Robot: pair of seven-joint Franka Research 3 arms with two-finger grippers.
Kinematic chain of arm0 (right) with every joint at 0, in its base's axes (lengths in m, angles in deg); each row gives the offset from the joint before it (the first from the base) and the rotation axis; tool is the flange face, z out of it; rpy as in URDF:
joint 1: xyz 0 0 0.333 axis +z
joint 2: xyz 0 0 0 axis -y
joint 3: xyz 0 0 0.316 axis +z
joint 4: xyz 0.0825 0 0 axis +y
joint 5: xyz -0.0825 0 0.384 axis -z
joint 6: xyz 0 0 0 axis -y
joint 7: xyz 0.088 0 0 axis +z
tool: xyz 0 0 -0.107 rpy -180 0 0
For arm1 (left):
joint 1: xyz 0 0 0.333 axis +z
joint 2: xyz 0 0 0 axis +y
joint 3: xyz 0 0 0.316 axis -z
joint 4: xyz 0.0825 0 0 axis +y
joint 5: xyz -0.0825 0 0.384 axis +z
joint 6: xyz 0 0 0 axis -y
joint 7: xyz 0.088 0 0 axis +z
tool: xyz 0 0 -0.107 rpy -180 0 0
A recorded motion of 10 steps. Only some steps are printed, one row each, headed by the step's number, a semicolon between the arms.
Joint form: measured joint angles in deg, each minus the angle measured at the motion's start. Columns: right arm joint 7, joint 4, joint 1, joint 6, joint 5, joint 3, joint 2; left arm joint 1, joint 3, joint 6, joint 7, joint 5, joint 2, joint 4.
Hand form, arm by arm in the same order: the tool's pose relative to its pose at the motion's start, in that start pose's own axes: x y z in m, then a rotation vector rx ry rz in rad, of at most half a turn. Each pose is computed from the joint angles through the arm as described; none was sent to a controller.
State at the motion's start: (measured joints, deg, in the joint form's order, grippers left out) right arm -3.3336 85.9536 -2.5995 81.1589 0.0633 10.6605 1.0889; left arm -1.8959 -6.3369 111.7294 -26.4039 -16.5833 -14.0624 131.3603
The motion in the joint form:
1: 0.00 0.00 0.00 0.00 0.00 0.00 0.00; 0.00 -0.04 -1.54 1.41 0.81 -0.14 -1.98
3: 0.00 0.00 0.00 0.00 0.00 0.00 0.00; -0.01 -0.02 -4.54 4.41 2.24 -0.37 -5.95
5: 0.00 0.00 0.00 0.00 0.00 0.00 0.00; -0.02 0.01 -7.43 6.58 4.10 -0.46 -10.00
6: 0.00 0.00 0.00 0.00 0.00 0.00 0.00; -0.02 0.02 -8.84 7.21 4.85 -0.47 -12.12
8: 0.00 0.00 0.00 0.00 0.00 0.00 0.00; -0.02 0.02 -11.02 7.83 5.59 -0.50 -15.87
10: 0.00 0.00 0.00 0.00 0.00 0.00 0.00; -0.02 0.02 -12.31 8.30 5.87 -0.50 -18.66
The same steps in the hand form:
1: 0.0000 0.0000 0.0000 0.0000 0.0000 0.0000; 0.0036 0.0025 -0.0146 0.0119 0.0040 -0.0105
3: 0.0000 0.0000 0.0000 0.0000 0.0000 0.0000; 0.0100 0.0088 -0.0437 0.0350 0.0138 -0.0362
5: 0.0000 0.0000 0.0000 0.0000 0.0000 0.0000; 0.0148 0.0146 -0.0728 0.0670 0.0223 -0.0485
6: 0.0000 0.0000 0.0000 0.0000 0.0000 0.0000; 0.0169 0.0178 -0.0879 0.0814 0.0294 -0.0486
8: 0.0000 0.0000 0.0000 0.0000 0.0000 0.0000; 0.0200 0.0244 -0.1153 0.1000 0.0507 -0.0434
10: 0.0000 0.0000 0.0000 0.0000 0.0000 0.0000; 0.0220 0.0297 -0.1360 0.1116 0.0734 -0.0408

